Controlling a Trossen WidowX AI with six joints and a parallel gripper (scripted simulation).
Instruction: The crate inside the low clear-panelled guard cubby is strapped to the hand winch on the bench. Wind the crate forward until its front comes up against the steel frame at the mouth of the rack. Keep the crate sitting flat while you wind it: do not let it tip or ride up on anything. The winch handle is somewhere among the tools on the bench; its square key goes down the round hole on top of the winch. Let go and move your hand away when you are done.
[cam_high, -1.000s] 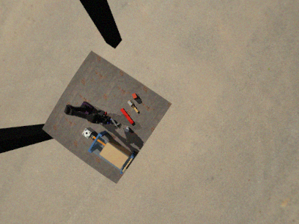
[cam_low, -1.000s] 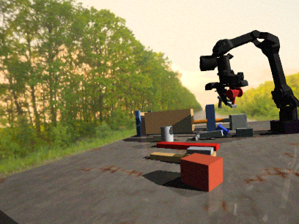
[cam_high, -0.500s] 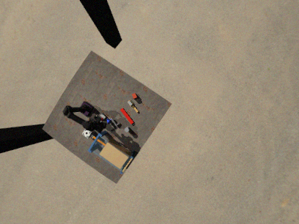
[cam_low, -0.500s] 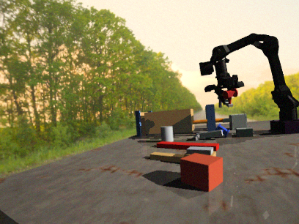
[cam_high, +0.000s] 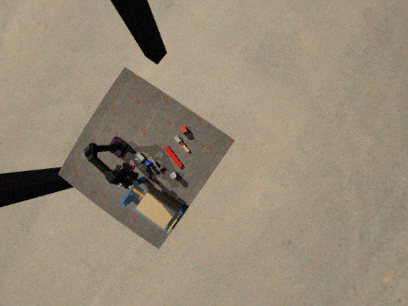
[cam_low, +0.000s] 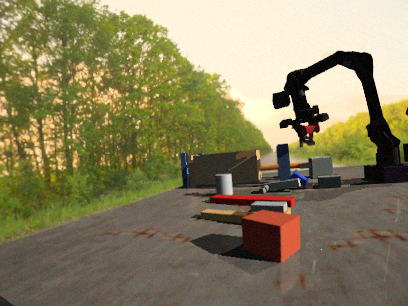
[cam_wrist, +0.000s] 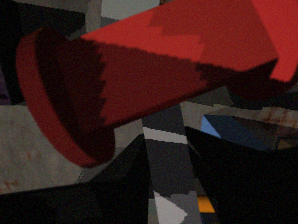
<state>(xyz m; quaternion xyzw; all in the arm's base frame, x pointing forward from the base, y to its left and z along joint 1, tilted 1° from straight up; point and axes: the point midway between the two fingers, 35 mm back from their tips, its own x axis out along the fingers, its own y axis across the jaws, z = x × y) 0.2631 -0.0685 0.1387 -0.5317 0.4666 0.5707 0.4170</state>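
Now: gripper tip 40 mm to the right of the red knob, 30 mm below it and 10 mm past it. Also, from my gripper tip: winch handle with red grip 20 mm above; then blue piece 120 mm below, 110 mm to the left, 60 mm ahead; then dark block 140 mm below, 90 mm to the left, 50 mm behind.
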